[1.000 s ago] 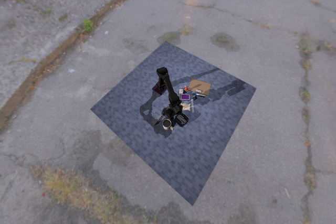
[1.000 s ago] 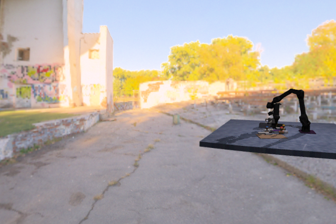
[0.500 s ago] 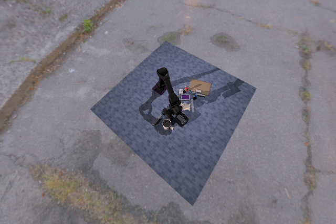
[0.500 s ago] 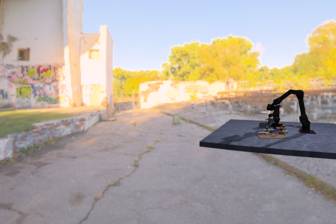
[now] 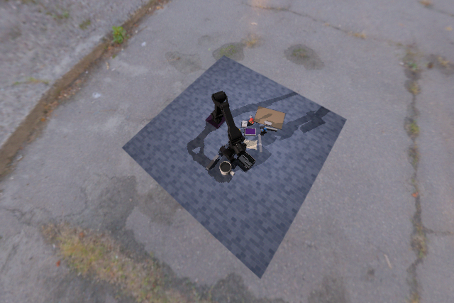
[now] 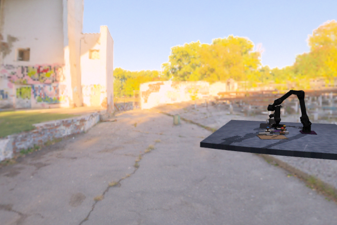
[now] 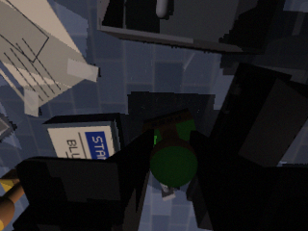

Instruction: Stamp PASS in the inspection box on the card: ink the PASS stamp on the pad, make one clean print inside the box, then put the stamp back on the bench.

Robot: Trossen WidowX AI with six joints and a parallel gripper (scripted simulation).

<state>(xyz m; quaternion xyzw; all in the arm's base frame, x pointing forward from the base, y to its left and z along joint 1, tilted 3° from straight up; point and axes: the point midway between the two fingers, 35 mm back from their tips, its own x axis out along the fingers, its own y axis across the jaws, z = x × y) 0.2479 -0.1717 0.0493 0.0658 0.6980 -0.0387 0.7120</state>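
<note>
Now: the long black block 5 cm to the right of my gripper tip, 3 cm behind it and 1 cm below it. The rest, counted from my gripper tip: mug (16 cm to the right, 3 cm ahead, 1 cm above); then dark tray (11 cm ahead, 2 cm to the right, 1 cm below); then cream card (11 cm to the left, 8 cm ahead, 3 cm below).
</note>
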